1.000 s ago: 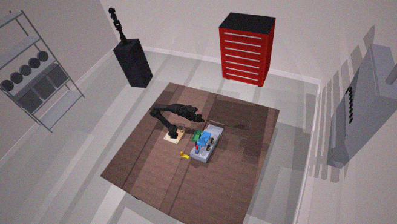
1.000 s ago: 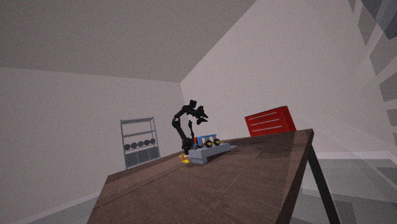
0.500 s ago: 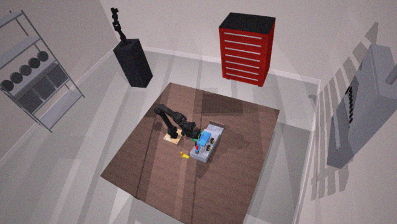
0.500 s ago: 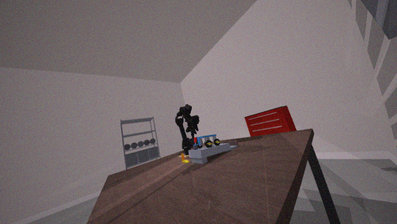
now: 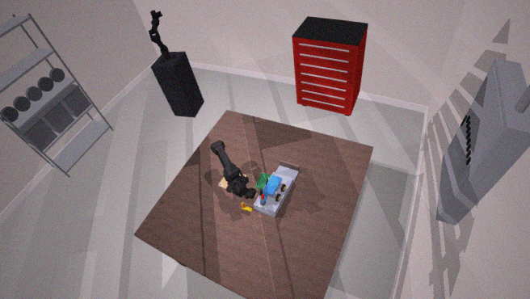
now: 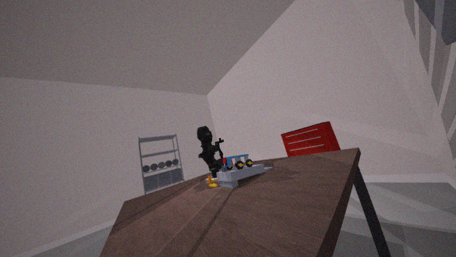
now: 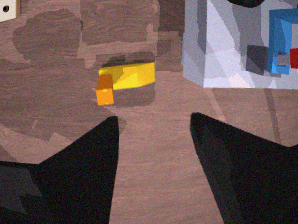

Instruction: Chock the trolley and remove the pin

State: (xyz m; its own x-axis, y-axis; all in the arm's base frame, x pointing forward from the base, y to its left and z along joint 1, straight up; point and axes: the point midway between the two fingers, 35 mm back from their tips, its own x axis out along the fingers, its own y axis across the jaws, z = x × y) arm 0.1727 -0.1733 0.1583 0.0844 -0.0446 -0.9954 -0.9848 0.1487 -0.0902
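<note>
Right now the yellow chock is 120 mm below my gripper tip, 10 mm to the right of it and 10 mm behind it. Round my gripper tip: grey ramp 150 mm ahead, 120 mm to the left, 90 mm below; stop pin 110 mm ahead, 20 mm to the left, 10 mm below; blue trolley 150 mm ahead, 110 mm to the left, 30 mm below.
</note>
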